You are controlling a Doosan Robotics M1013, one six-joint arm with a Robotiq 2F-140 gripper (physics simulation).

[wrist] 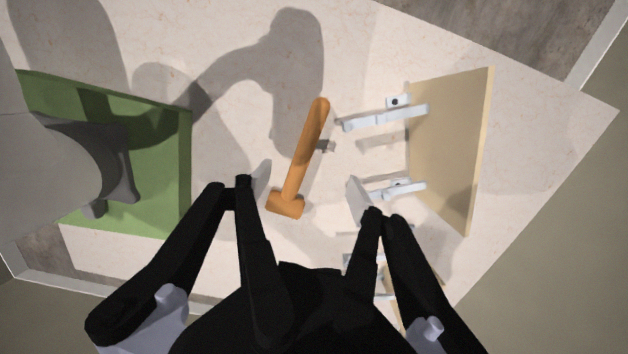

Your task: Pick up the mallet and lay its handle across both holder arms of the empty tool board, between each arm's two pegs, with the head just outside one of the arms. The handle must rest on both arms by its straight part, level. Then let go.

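Places are measured from the arm's base along level axes (x left, y back, z up), in metres.
Pixels of known places: gripper, fingertip midpoint: (309,177); arm's base at its link origin: (89,160).
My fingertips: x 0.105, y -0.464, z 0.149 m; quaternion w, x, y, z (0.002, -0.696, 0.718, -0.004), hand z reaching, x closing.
Note:
For each thing: its top centre in the pictures, then the offset to it from my fingertips. "spot": a spot on its surface instead.
- orange mallet at its top centre: (299,166) dx -0.042, dy +0.016, dz -0.157 m
- second tan board at a spot on its surface: (393,300) spot: dx -0.397, dy -0.319, dz -0.125 m
The orange mallet (303,155) lies on the pale table between a green block and the tool board. Its head (285,204) is toward the gripper, and its handle points to the top of the view, leaning right. My gripper (309,177) is open and empty. Its fingers stand apart, on either side of the head end in the view, above the mallet. The tan tool board (445,145) on the right has two pale holder arms, the upper arm (385,118) and the lower arm (400,190), with nothing across them. The right finger partly hides the lower arm's tip.
A green block or tray (155,175) is at the left, partly hidden by a grey rounded body (50,165). A second tan board (393,300) with metal arms shows at the bottom, mostly behind the right finger. A small grey piece (326,145) is beside the handle.

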